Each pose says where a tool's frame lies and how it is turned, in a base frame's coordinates. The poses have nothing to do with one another.
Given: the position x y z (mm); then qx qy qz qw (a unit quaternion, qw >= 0).
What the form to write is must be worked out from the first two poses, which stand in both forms.
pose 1, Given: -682.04 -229.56 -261.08 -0.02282 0.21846 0.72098 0.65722
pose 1, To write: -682.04 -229.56 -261.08 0.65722 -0.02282 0.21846 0.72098
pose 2, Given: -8.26 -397.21 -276.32 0.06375 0.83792 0.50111 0.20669
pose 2, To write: -8.26 -397.21 -276.32 0.20669 0.06375 0.83792 0.50111
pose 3, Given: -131.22 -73.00 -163.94 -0.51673 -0.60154 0.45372 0.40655
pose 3, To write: -131.22 -73.00 -163.94 0.40655 -0.51673 -0.60154 0.45372
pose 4, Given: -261.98 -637.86 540.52 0.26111 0.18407 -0.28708 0.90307
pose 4, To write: -261.98 -637.86 540.52 0.90307 0.26111 0.18407 -0.28708
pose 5, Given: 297.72 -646.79 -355.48 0.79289 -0.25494 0.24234 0.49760
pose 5, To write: 297.72 -646.79 -355.48 0.49760 0.79289 -0.25494 0.24234
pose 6, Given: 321.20 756.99 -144.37 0.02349 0.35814 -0.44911 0.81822
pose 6, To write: 321.20 756.99 -144.37 0.81822 0.02349 0.35814 -0.44911
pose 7, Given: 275.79 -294.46 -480.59 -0.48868 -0.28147 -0.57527 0.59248
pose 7, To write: 275.79 -294.46 -480.59 0.59248 -0.48868 -0.28147 -0.57527
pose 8, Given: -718.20 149.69 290.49 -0.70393 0.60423 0.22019 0.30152
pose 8, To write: -718.20 149.69 290.49 0.30152 -0.70393 0.60423 0.22019
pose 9, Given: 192.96 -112.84 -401.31 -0.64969 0.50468 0.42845 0.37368
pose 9, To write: 192.96 -112.84 -401.31 0.37368 -0.64969 0.50468 0.42845
